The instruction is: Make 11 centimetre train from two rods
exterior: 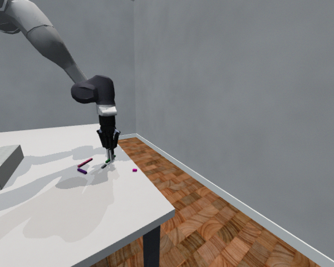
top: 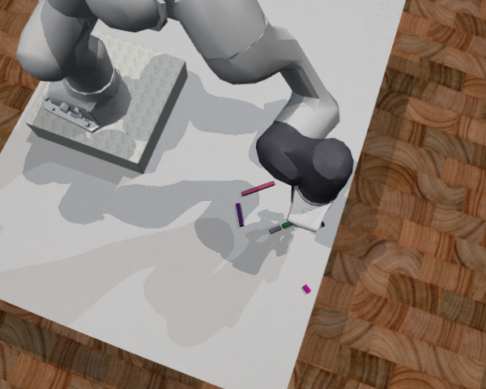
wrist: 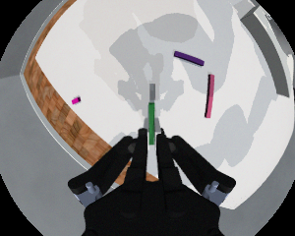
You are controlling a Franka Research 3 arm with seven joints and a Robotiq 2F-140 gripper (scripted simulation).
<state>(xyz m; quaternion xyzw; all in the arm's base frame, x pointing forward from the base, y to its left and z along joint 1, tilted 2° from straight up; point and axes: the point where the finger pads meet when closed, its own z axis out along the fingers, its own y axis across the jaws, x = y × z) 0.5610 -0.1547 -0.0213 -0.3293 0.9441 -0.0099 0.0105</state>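
Now: hand 30 mm above the green rod. The rest, counted from my hand: grey rod: 50 mm behind, 40 mm to the right, 40 mm below; then pink rod: 120 mm behind, 60 mm to the left, 40 mm below; then purple rod: 150 mm behind, 20 mm to the right, 40 mm below.
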